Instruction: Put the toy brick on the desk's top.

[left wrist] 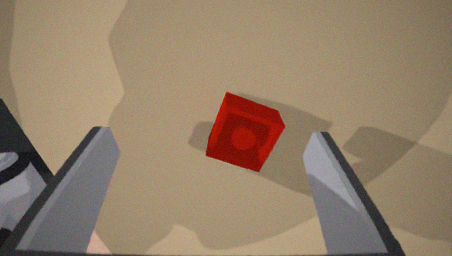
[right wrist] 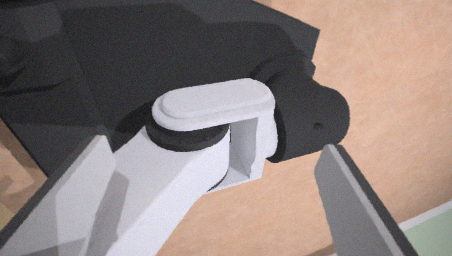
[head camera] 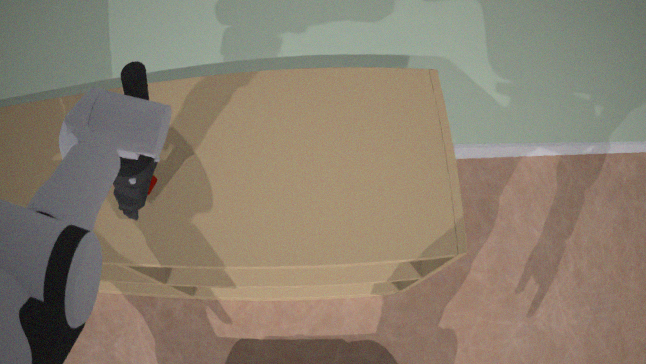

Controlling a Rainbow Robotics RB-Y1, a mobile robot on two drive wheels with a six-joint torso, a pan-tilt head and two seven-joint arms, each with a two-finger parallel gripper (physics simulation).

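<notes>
The toy brick, a small red block, lies on the desk's top. In the left wrist view its hollow side, with a round post inside, faces the camera. In the head view it is mostly hidden behind the left gripper. My left gripper is open and empty over the desk. Its fingers appear on either side of the brick, with gaps between them and it. My right gripper is open and empty, away from the brick.
The desk has open compartments along its lower front edge in the head view. A pale green wall stands behind it, and reddish floor lies at the right. The right wrist view shows the robot's dark base and white arm parts.
</notes>
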